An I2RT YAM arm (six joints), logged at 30 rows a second.
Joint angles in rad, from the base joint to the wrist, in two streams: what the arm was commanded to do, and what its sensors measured. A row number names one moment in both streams.
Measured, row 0: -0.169 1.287 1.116 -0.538 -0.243 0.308
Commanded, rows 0 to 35: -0.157 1.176 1.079 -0.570 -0.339 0.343; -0.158 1.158 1.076 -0.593 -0.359 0.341; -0.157 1.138 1.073 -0.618 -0.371 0.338; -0.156 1.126 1.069 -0.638 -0.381 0.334; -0.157 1.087 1.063 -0.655 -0.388 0.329; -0.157 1.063 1.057 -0.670 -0.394 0.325; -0.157 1.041 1.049 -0.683 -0.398 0.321; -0.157 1.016 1.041 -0.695 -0.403 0.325; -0.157 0.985 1.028 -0.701 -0.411 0.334; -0.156 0.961 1.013 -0.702 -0.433 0.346; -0.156 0.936 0.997 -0.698 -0.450 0.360; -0.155 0.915 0.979 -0.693 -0.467 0.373; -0.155 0.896 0.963 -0.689 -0.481 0.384; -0.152 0.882 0.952 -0.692 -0.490 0.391; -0.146 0.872 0.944 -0.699 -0.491 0.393; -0.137 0.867 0.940 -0.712 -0.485 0.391; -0.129 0.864 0.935 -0.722 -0.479 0.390; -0.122 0.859 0.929 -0.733 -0.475 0.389; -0.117 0.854 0.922 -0.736 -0.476 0.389; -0.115 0.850 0.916 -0.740 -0.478 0.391; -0.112 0.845 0.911 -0.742 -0.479 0.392; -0.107 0.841 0.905 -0.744 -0.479 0.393; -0.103 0.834 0.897 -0.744 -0.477 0.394; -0.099 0.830 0.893 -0.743 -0.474 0.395; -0.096 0.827 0.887 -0.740 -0.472 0.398; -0.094 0.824 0.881 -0.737 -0.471 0.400; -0.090 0.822 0.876 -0.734 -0.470 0.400; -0.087 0.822 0.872 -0.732 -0.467 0.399; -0.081 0.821 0.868 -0.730 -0.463 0.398; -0.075 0.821 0.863 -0.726 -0.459 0.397; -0.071 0.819 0.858 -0.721 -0.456 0.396; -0.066 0.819 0.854 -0.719 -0.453 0.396; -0.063 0.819 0.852 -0.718 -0.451 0.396; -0.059 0.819 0.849 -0.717 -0.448 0.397; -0.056 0.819 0.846 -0.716 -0.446 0.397; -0.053 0.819 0.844 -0.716 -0.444 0.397
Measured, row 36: -0.067 0.836 0.854 -0.759 -0.458 0.395
